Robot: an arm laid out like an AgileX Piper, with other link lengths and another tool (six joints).
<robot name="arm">
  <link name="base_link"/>
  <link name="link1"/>
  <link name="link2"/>
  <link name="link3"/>
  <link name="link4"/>
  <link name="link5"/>
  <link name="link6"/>
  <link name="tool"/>
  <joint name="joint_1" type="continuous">
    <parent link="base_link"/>
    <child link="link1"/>
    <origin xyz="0 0 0.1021" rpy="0 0 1.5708"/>
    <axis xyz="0 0 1"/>
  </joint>
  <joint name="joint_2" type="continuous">
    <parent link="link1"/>
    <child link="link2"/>
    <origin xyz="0 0 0" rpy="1.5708 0 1.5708"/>
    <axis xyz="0 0 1"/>
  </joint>
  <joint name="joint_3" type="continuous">
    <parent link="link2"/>
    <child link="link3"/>
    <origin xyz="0.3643 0.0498 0" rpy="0 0 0"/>
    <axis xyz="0 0 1"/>
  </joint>
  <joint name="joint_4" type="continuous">
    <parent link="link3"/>
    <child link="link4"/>
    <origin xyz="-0.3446 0.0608 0" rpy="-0.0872 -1.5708 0"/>
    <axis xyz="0 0 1"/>
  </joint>
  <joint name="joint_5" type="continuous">
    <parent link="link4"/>
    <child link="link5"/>
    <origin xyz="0 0 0" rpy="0 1.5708 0"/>
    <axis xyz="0 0 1"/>
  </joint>
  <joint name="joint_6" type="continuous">
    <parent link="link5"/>
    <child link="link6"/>
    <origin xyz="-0.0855 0 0" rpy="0 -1.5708 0"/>
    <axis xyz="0 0 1"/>
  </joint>
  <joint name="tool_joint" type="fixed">
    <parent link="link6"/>
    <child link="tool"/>
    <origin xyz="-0.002 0.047 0.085" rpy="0.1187 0 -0.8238"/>
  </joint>
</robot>
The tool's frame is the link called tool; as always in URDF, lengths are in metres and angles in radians. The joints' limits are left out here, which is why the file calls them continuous.
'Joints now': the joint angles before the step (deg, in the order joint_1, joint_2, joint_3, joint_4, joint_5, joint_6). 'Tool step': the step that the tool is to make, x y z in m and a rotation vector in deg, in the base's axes. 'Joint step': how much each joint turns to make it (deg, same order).
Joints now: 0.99, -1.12, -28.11, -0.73, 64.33, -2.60
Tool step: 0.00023, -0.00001, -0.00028, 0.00, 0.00, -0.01
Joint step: -0.01, 0.00, 0.06, 0.00, -0.06, 0.00
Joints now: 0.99, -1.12, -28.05, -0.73, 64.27, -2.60
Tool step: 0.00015, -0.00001, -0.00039, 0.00, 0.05, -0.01
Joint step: -0.01, 0.00, 0.05, 0.00, 0.00, 0.00
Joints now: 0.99, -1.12, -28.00, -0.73, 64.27, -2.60
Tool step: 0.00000, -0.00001, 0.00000, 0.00, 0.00, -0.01
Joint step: -0.01, 0.00, 0.00, 0.00, 0.00, 0.00
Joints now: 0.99, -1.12, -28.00, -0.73, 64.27, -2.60
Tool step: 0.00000, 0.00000, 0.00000, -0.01, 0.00, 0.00
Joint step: 0.00, 0.00, 0.00, 0.00, 0.00, -0.01
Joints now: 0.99, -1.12, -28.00, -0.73, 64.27, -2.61
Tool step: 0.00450, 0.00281, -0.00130, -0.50, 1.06, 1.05
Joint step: 0.00, 1.18, 0.00, 0.73, -0.11, -1.26
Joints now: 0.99, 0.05, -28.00, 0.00, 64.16, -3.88
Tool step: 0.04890, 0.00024, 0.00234, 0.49, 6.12, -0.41
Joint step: 0.00, 12.32, -1.36, -0.01, -4.85, 0.73
